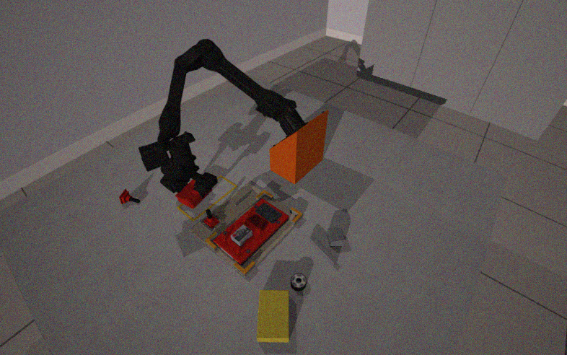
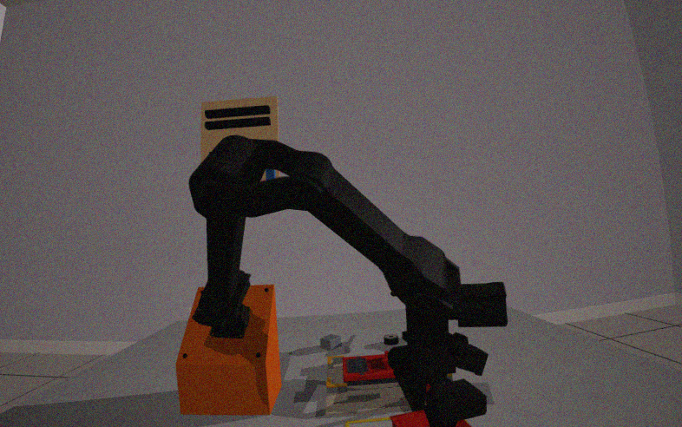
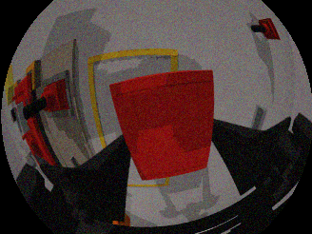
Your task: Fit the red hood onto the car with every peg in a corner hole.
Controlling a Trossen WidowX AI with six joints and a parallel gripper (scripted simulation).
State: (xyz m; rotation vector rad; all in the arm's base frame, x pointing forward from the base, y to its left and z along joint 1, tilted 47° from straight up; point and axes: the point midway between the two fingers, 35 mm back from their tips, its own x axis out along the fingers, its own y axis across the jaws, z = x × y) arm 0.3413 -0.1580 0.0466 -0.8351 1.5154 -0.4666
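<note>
Now: the grey engine block 1 cm ahead of my gripper tip, 25 cm to the left of it and 1 cm above it. The rest, counted from my gripper tip: grey bar (1 cm behind, 15 cm to the right, 1 cm below); then red hood (1 cm above); then yellow block (10 cm ahead, 45 cm to the left).
</note>
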